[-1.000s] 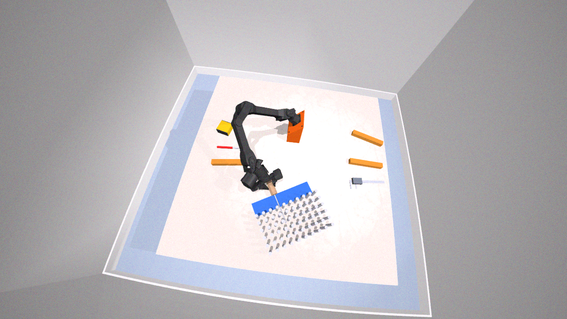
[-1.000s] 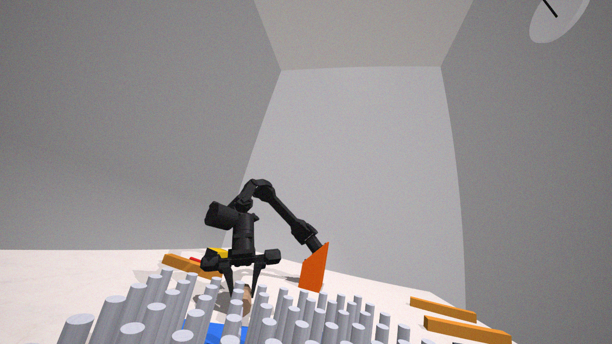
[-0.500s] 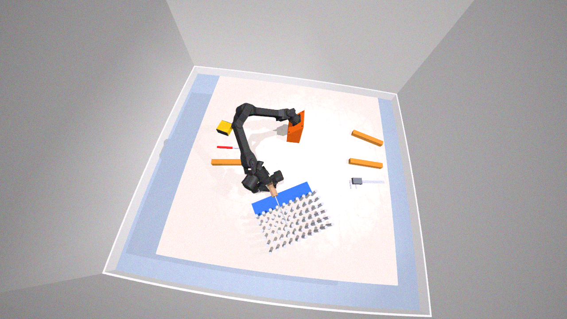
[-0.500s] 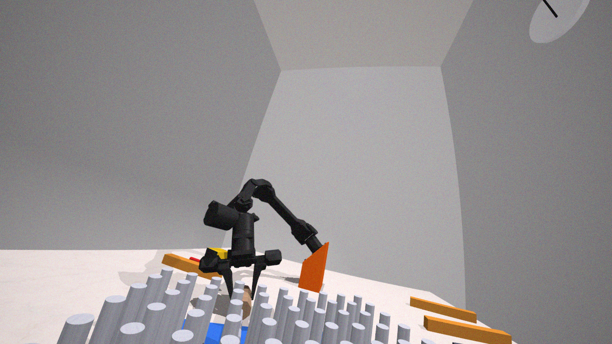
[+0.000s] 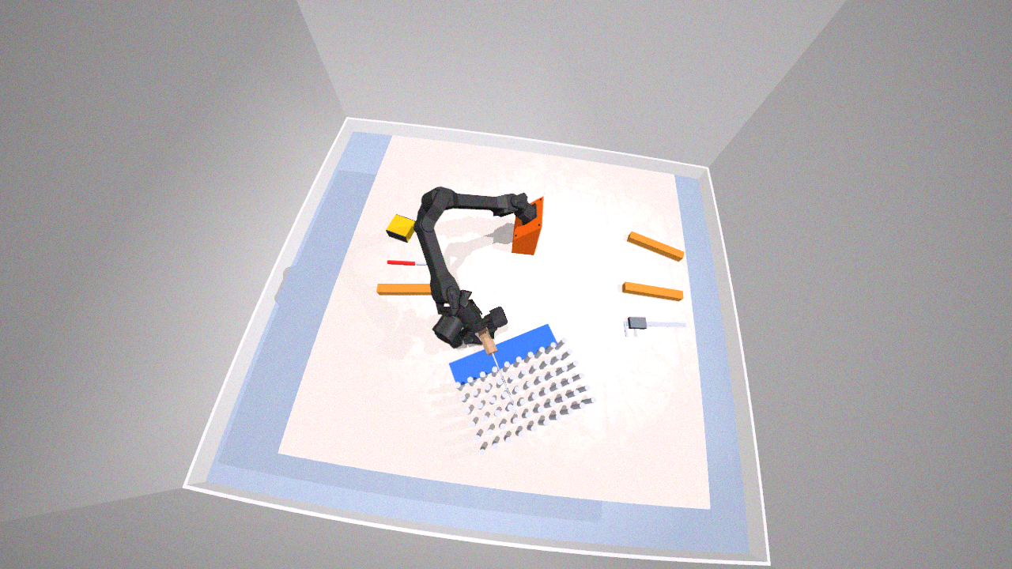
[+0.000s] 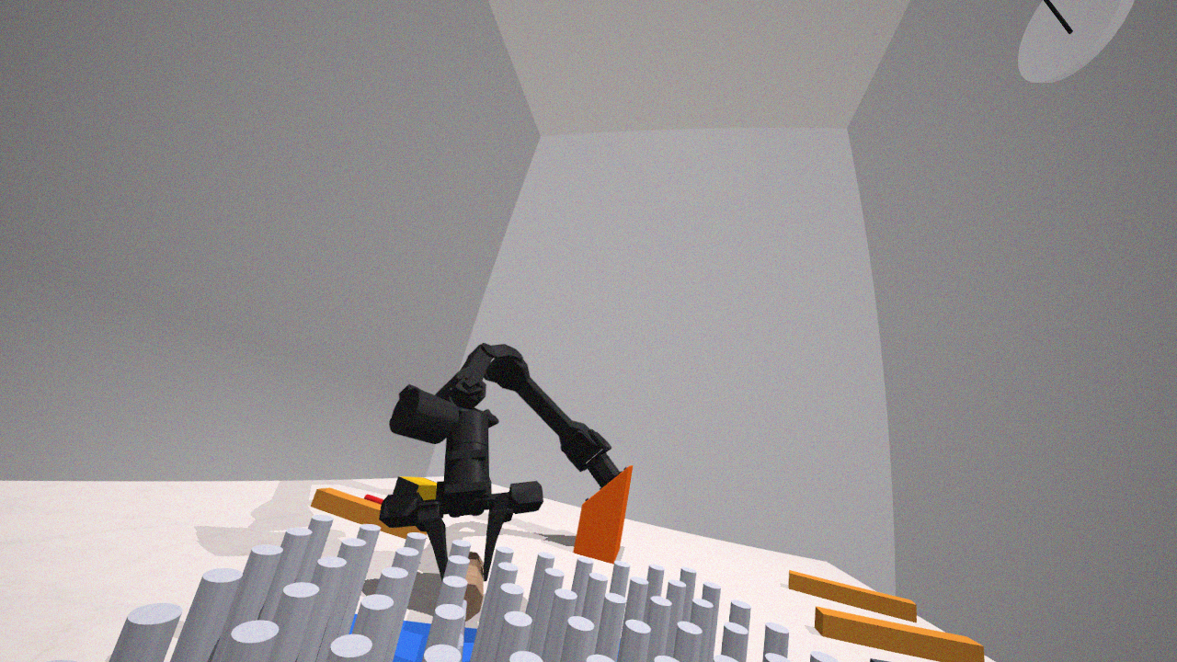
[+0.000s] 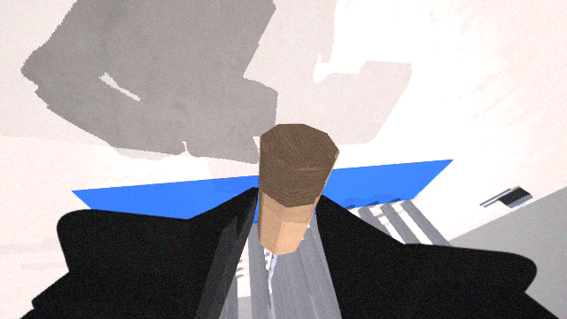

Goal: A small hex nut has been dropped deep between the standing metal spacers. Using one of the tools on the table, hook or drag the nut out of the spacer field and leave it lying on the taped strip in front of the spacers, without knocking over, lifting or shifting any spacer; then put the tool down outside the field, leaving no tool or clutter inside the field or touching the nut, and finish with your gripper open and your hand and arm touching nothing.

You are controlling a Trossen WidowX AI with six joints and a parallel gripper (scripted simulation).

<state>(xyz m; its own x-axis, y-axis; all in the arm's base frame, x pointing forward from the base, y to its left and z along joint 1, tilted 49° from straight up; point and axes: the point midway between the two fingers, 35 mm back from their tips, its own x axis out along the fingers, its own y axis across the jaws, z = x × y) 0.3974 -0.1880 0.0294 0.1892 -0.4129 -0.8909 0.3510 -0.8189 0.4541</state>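
Right now the blue taped strip is 40 mm ahead of my gripper tip, 60 mm to the left of it and 40 mm below it. From my gripper tip the other things lie so: hook tool: 100 mm ahead, 40 mm to the left; red-handled tool: 290 mm behind, 270 mm to the right, 30 mm below; yellow block: 430 mm behind, 340 mm to the right, 20 mm below.
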